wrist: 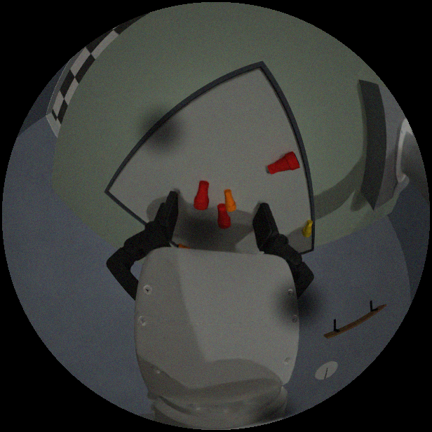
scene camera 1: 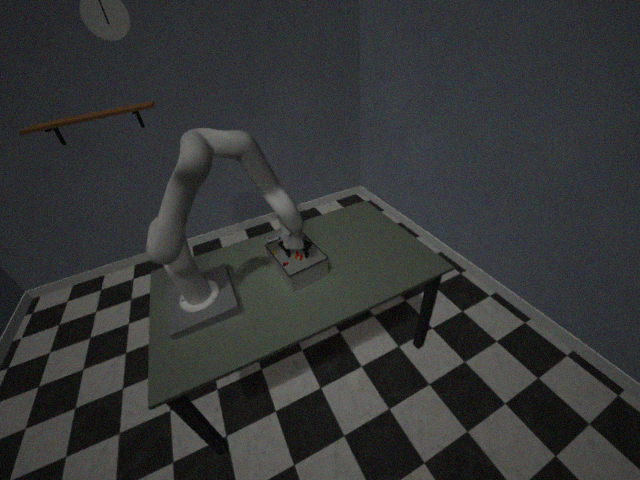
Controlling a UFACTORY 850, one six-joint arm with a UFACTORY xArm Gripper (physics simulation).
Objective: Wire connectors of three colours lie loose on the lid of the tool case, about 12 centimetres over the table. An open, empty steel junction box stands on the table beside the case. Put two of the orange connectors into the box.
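My gripper (scene camera 1: 297,254) (wrist: 218,206) is open and empty, low over the lid of the tool case (scene camera 1: 301,265) (wrist: 225,125). In the wrist view an orange connector (wrist: 230,200) lies between the finger lines, touching or nearly touching a red connector (wrist: 224,217). Another red connector (wrist: 201,196) lies to their left. A second orange connector (wrist: 183,246) is mostly hidden by the gripper housing. A third red connector (wrist: 284,163) lies near the lid's right edge, and a yellow connector (wrist: 307,229) lies beyond the right finger. The junction box cannot be made out clearly in either view.
The case stands on the green table (scene camera 1: 372,248) (wrist: 100,150). A dark raised rim (wrist: 300,141) runs around the lid. The robot's base plate (scene camera 1: 227,304) (wrist: 372,145) is on the table, left of the case in the scene view. A wooden shelf (scene camera 1: 87,117) (wrist: 356,321) is on the wall.
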